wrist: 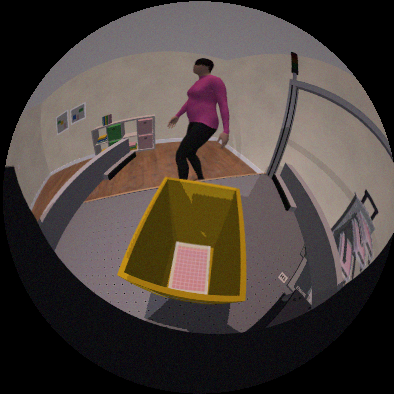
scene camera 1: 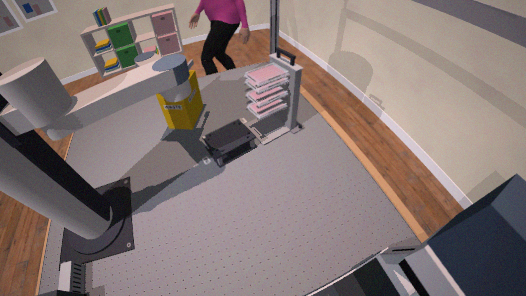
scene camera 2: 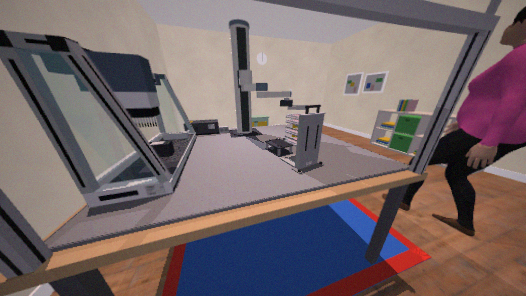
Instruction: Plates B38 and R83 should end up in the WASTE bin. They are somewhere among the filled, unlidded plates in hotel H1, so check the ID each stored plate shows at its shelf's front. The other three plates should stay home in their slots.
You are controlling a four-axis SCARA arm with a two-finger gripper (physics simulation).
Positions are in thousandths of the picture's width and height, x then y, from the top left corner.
Labels:
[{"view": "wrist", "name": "gripper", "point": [516, 387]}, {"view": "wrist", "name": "plate B38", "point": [481, 689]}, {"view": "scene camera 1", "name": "hotel H1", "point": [548, 394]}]

